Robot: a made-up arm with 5 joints. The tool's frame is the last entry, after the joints.
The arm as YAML. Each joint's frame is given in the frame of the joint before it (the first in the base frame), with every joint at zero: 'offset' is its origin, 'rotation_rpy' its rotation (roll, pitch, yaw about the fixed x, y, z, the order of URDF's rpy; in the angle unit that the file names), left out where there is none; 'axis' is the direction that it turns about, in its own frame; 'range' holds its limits. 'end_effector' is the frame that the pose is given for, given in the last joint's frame.
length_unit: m
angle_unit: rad
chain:
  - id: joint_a
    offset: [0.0, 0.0, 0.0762]
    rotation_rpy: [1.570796, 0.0, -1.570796]
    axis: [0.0, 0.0, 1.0]
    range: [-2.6, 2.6]
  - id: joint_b
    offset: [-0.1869, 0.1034, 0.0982]
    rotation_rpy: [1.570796, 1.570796, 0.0]
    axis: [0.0, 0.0, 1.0]
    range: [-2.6, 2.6]
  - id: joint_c
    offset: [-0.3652, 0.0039, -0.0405]
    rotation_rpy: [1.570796, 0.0, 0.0]
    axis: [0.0, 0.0, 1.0]
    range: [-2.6, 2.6]
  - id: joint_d
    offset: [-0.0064, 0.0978, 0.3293]
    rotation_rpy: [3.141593, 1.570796, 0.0]
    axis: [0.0, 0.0, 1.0]
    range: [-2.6, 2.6]
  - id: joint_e
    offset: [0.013, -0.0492, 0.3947]
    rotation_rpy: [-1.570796, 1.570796, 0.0]
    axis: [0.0, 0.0, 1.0]
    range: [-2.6, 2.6]
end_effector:
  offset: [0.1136, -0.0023, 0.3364]
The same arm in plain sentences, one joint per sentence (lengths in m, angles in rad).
The arm has five revolute joints in a row. What follows holds with every joint at zero, and every direction is one of the base frame's.
The first joint lies 0.0762 m along +z from the base frame's origin and turns about -x, from -2.6 to 2.6 rad.
The second joint lies 0.0982 m along -x and 0.1869 m along +y and 0.1034 m along +z from the first joint and turns about -z, from -2.6 to 2.6 rad.
The third joint lies 0.3652 m along -x and 0.0039 m along -y and 0.0405 m along +z from the second joint and turns about +y, from -2.6 to 2.6 rad.
The fourth joint lies 0.0064 m along -x and 0.3293 m along +y and 0.0978 m along -z from the third joint and turns about -x, from -2.6 to 2.6 rad.
The fifth joint lies 0.3947 m along -x and 0.013 m along -y and 0.0492 m along -z from the fourth joint and turns about +z, from -2.6 to 2.6 rad.
The tool frame, which is the frame that the pose is given for, lies 0.1136 m along +x and 0.0023 m along -y and 0.3364 m along +z from the fifth joint; its axes are the base frame's turned by roll 0, pitch 0 and yaw 0 rad (as in URDF: about the fixed x, then y, then z).

